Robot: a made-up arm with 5 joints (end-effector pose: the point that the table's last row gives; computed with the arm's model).
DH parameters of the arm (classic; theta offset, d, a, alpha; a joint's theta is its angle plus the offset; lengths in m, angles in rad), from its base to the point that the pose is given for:
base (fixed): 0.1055 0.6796 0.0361 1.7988
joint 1: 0 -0.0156 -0.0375 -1.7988
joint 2: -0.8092 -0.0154 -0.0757 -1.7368
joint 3: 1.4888 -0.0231 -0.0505 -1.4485
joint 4: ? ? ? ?
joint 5: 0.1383 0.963 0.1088 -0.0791
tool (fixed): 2.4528 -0.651 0 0
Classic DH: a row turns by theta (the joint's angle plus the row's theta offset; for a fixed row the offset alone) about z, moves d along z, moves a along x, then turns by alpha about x.
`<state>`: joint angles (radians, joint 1 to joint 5).
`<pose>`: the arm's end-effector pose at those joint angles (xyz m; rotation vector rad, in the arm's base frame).
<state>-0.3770 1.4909 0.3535 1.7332 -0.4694</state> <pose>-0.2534 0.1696 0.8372 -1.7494 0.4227 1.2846</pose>
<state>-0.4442 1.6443 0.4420 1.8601 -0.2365</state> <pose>-0.2628 0.1370 0.8301 -1.9286 0.5361 1.6337</pose>
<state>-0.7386 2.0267 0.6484 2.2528 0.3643</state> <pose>-0.2795 -0.0013 0.8038 2.0046 -0.4801 -1.8084</pose>
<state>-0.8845 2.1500 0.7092 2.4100 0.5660</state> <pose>-0.2689 -0.0665 0.7935 1.8783 -0.3198 -1.5818</pose>
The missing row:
joint 4: 1.4153 0.012 -0.0199 -1.6713
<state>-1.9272 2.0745 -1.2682 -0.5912 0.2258</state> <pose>0.1377 -0.2606 0.4102 2.4496 -0.5341 0.8160</pose>
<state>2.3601 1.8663 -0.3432 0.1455 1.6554</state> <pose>-0.1651 0.0785 0.3606 -2.8909 0.5663 0.7314</pose>
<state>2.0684 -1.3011 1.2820 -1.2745 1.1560</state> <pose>0.2122 0.2790 0.4718 -0.8077 2.4854 0.7021</pose>
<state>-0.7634 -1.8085 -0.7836 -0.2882 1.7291</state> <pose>0.2642 0.2984 0.8466 -0.5807 1.2579 0.7286</pose>
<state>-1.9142 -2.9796 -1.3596 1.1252 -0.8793</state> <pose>0.0501 -0.3462 0.5073 1.8471 0.4720 0.3970</pose>
